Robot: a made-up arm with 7 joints. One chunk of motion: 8 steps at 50 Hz.
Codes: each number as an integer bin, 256 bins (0 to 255) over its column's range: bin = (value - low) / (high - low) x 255, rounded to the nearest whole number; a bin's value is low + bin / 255 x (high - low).
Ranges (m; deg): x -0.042..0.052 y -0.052..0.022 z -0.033..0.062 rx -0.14..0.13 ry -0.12..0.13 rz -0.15..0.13
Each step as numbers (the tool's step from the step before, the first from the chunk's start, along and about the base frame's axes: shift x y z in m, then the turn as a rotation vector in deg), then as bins.
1 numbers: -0.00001 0.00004 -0.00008 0.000 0.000 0.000
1 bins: 114 179 88 132 122 137
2 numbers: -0.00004 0.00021 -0.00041 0.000 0.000 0.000
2 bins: 114 180 87 132 122 137
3 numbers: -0.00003 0.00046 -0.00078 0.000 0.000 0.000
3 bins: 114 181 86 132 122 137
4 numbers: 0.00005 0.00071 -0.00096 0.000 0.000 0.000
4 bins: 114 182 86 132 122 137
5 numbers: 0.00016 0.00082 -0.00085 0.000 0.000 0.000
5 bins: 114 182 86 132 122 137
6 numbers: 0.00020 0.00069 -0.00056 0.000 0.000 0.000
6 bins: 114 182 87 132 122 137
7 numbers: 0.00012 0.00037 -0.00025 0.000 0.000 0.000
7 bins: 114 180 88 132 122 137
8 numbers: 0.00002 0.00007 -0.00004 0.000 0.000 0.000
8 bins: 114 179 88 132 122 137
